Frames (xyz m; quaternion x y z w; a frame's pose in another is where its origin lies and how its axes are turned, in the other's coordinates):
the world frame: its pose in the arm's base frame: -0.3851 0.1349 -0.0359 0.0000 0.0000 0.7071 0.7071
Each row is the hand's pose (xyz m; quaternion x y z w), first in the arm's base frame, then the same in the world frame.
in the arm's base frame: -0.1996 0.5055 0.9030 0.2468 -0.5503 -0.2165 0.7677
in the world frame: 0.3706 -0.1855 0.9389 -0.2146 -0.5636 -0.6959 0.3898
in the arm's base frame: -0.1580 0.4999 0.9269 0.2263 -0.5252 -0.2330 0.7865
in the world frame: 0.3650 -0.2271 0.9628 -0.2114 -0.5314 -0.7209 0.3914
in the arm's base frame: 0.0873 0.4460 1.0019 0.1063 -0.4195 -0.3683 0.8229
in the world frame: 0.3111 -0.4724 1.0378 -0.2215 -0.3718 -0.8423 0.3214
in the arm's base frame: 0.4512 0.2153 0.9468 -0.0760 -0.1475 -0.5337 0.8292
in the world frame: 0.0804 -0.8363 0.9827 -0.1580 -0.0506 -0.9637 0.2090
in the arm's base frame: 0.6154 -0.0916 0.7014 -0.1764 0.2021 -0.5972 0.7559
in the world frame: -0.2265 -1.0005 0.7373 0.0182 0.2676 -0.9568 0.1122
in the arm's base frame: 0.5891 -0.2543 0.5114 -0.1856 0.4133 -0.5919 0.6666
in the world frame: -0.3892 -0.9742 0.5473 0.1610 0.4235 -0.8899 0.0528
